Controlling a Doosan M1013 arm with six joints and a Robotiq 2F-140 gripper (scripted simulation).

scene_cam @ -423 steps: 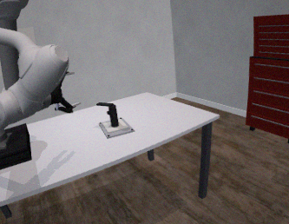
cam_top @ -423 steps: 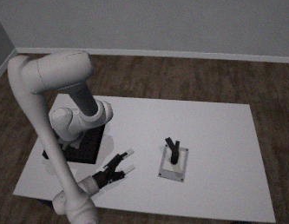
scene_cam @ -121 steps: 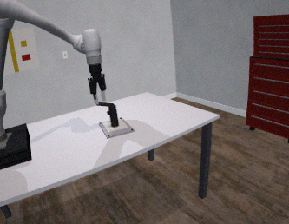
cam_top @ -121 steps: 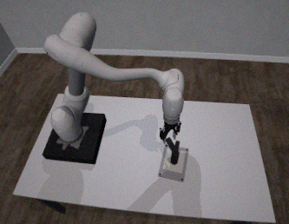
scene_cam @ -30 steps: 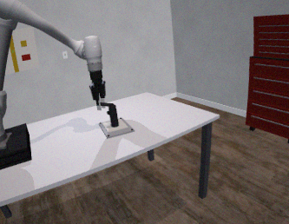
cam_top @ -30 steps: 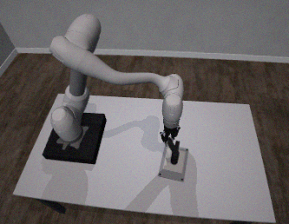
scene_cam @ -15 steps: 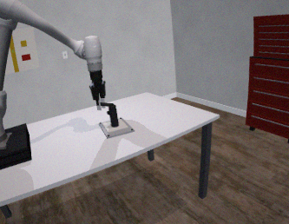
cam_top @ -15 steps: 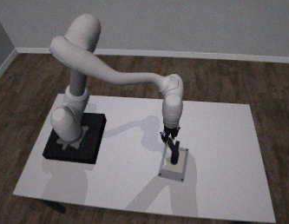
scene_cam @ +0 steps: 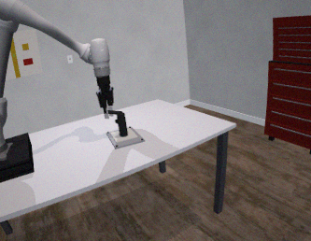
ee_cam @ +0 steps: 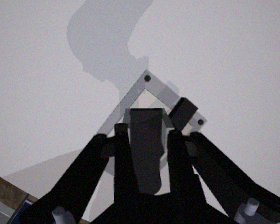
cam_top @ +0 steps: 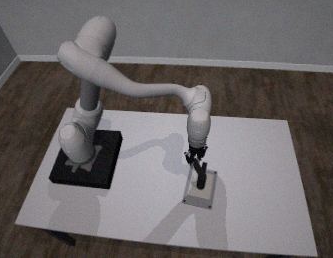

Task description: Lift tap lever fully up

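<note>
Now: hand 20 mm short of the lever and 30 mm to the left of it. Also, from my hand: tap: 40 mm ahead, 50 mm to the right, 50 mm below.
</note>
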